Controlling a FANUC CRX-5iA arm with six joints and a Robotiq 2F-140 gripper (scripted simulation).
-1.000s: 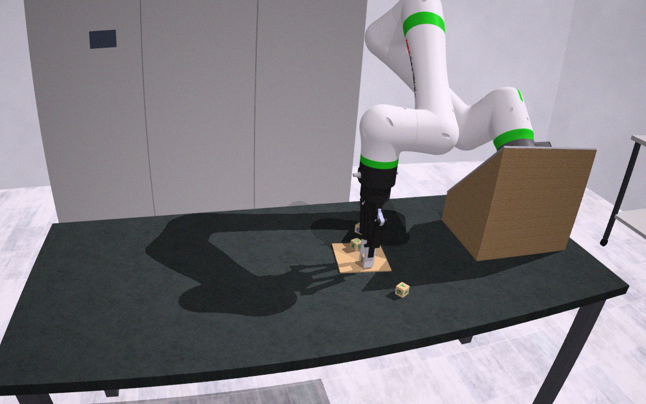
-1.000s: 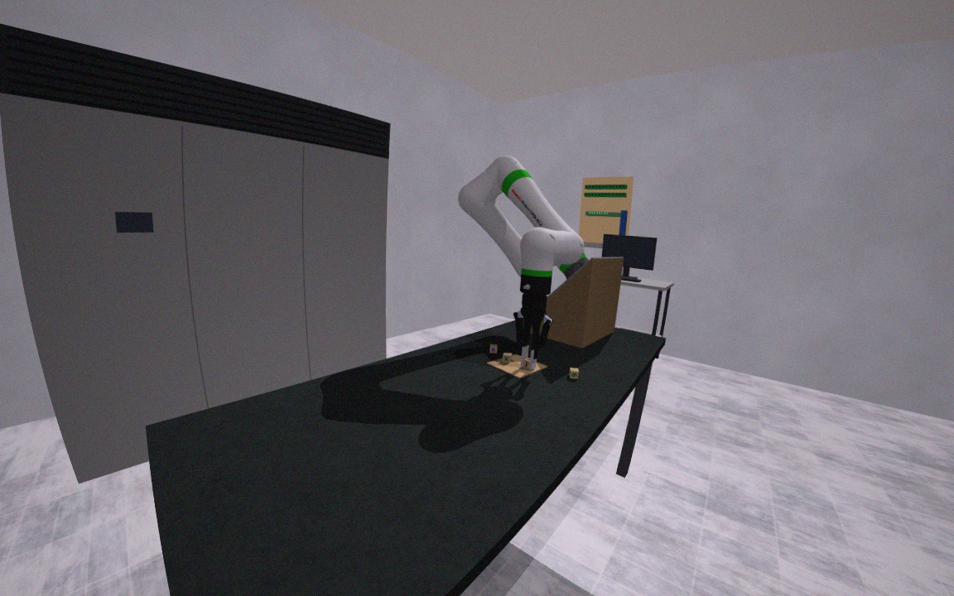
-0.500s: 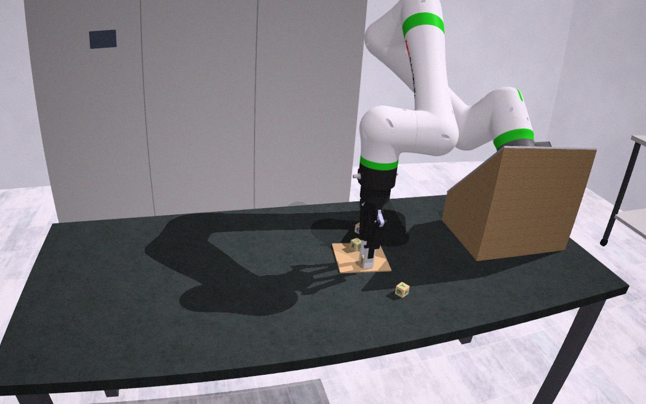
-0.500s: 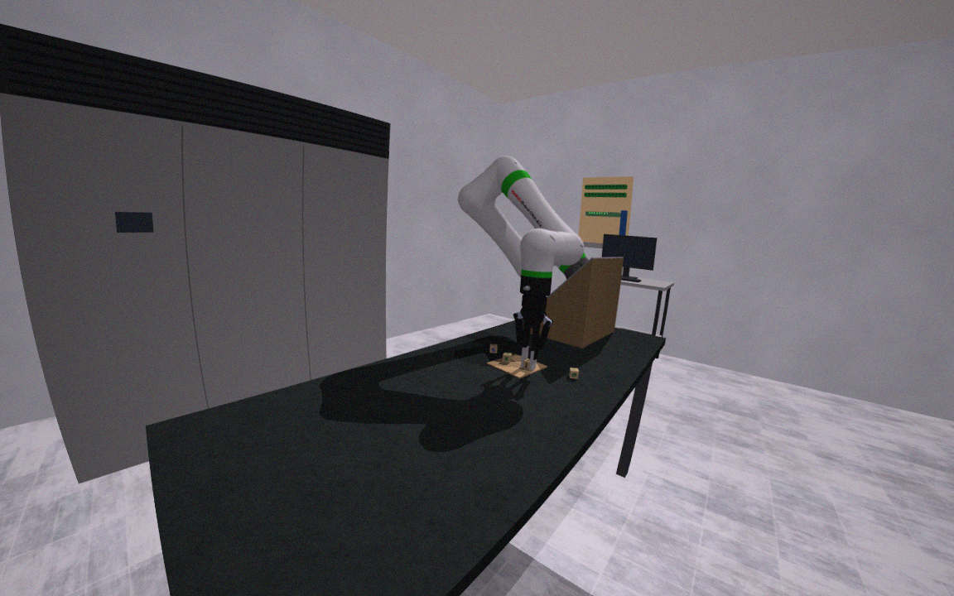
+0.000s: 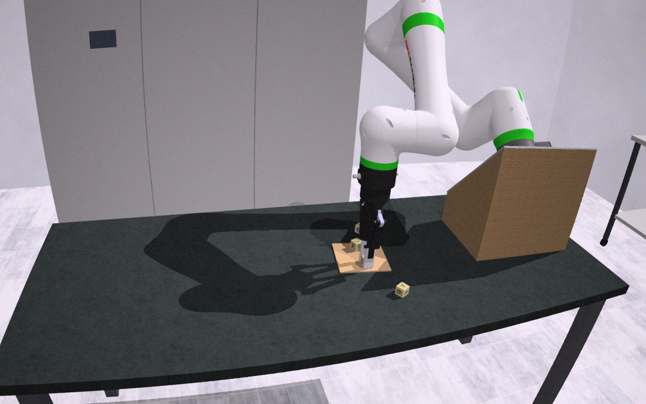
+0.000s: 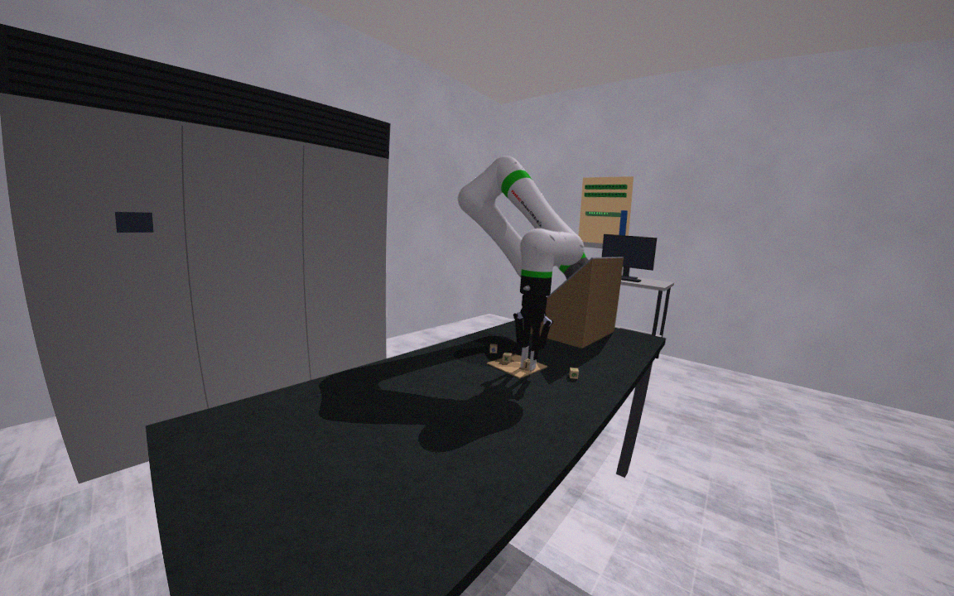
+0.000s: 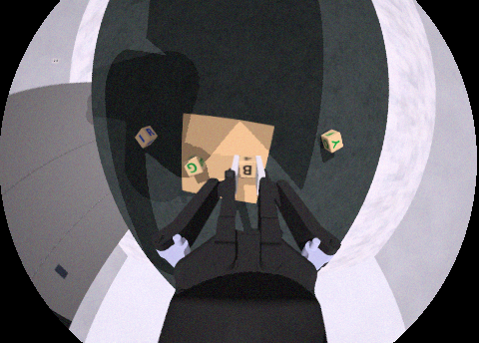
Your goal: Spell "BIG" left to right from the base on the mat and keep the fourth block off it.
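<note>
My gripper is now 4 cm to the left of the tan mat, 4 cm above it and 1 cm short of it.
</note>
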